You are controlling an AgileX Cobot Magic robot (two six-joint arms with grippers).
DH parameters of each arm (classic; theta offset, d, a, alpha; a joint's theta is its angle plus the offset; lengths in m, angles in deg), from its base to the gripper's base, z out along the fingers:
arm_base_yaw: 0 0.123 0 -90
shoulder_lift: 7.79 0 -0.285 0
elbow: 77.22 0 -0.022 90
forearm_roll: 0 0.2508 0 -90
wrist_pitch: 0 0 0.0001 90
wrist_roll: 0 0.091 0 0
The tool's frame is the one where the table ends.
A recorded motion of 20 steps. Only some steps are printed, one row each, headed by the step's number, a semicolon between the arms.
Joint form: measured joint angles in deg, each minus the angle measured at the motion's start. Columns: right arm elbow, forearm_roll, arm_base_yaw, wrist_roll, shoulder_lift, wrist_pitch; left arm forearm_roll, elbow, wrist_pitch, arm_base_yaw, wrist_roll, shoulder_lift.
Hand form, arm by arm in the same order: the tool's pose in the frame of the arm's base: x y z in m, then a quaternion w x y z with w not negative. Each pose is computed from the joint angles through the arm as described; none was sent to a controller.
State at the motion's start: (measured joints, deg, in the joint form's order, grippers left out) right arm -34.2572 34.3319 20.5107 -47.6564 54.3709 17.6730; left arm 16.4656 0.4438 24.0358 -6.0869 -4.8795 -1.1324
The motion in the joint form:
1: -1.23 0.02 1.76 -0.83 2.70 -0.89; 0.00 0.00 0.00 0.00 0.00 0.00
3: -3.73 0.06 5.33 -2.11 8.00 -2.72; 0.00 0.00 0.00 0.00 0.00 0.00
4: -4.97 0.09 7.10 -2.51 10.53 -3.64; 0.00 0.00 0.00 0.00 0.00 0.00
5: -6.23 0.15 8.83 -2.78 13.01 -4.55; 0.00 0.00 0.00 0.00 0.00 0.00
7: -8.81 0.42 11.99 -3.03 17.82 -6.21; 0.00 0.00 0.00 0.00 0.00 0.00
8: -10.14 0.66 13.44 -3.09 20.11 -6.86; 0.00 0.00 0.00 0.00 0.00 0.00
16: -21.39 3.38 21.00 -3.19 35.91 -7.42; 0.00 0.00 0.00 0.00 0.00 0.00
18: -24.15 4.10 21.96 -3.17 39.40 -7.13; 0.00 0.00 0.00 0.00 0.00 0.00
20: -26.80 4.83 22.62 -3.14 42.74 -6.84; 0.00 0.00 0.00 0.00 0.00 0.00
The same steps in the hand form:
1: 0.1820 0.0906 0.2847 0.48874 -0.31701 0.80650 0.10095; 0.0513 0.0051 0.1755 0.58841 0.08036 0.80169 0.06792
3: 0.1954 0.1094 0.2810 0.47787 -0.34640 0.80052 0.10400; 0.0513 0.0051 0.1755 0.58841 0.08036 0.80169 0.06792
4: 0.2013 0.1194 0.2788 0.47308 -0.35922 0.79741 0.10627; 0.0513 0.0051 0.1755 0.58841 0.08036 0.80169 0.06792
5: 0.2068 0.1297 0.2764 0.46867 -0.37070 0.79439 0.10897; 0.0513 0.0051 0.1755 0.58841 0.08036 0.80169 0.06792
7: 0.2167 0.1504 0.2711 0.46027 -0.38909 0.78960 0.11529; 0.0513 0.0051 0.1755 0.58841 0.08036 0.80169 0.06792
8: 0.2210 0.1607 0.2683 0.45598 -0.39679 0.78768 0.11920; 0.0513 0.0051 0.1755 0.58841 0.08036 0.80169 0.06792
16: 0.2482 0.2330 0.2448 0.41458 -0.43592 0.78391 0.15355; 0.0513 0.0051 0.1755 0.58841 0.08036 0.80169 0.06792
18: 0.2549 0.2475 0.2378 0.40495 -0.43973 0.78551 0.16010; 0.0513 0.0051 0.1755 0.58841 0.08036 0.80169 0.06792
20: 0.2620 0.2603 0.2303 0.39594 -0.44124 0.78811 0.16558; 0.0513 0.0051 0.1755 0.58841 0.08036 0.80169 0.06792

